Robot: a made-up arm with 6 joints.
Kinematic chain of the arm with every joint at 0, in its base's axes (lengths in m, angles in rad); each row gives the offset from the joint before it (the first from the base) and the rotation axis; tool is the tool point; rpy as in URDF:
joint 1: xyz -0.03 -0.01 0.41 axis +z
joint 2: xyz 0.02 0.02 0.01 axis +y
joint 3: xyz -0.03 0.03 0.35 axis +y
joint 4: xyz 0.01 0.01 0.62 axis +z
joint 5: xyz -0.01 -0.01 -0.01 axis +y
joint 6: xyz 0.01 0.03 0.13 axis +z
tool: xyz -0.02 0 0.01 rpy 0 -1.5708 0
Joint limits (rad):
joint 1: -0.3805..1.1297
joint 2: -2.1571..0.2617
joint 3: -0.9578..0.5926
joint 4: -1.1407..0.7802
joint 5: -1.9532..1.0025
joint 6: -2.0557..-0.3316
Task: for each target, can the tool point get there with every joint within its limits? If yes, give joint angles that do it. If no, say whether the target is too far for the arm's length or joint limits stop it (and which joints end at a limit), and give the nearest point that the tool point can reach.
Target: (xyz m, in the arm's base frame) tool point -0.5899 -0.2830 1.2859
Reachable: yes | joints 0.6377 -0.8572 0.4003 -0.3658 -0.3913 -1.8699
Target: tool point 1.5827 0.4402 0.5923
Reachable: no: too far | nearest point 0.6228 0.1722 1.1045 | short by 1.121 m
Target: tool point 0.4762 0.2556 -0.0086
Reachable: no: joint limits stop it (at a limit: joint 1, joint 2, joint 3, joint 5) | nearest point -0.1256 0.1708 -0.3569 | short by 0.701 m
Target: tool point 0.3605 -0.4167 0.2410
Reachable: no: joint limits stop it (at a limit: joint 1, joint 3, joint 4, joint 5, joint 6) | nearest point -0.2688 -0.5561 -0.0787 | short by 0.719 m
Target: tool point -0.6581 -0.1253 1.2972
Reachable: yes | joints 0.3077 -0.6045 0.0625 0.2298 -0.3336 -0.8255
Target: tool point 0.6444 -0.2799 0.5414
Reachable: no: joint limits stop it (at a limit: joint 1, joint 2, joint 3, joint 5, joint 6) | nearest point 0.6132 -0.2164 1.1045 | short by 0.568 m
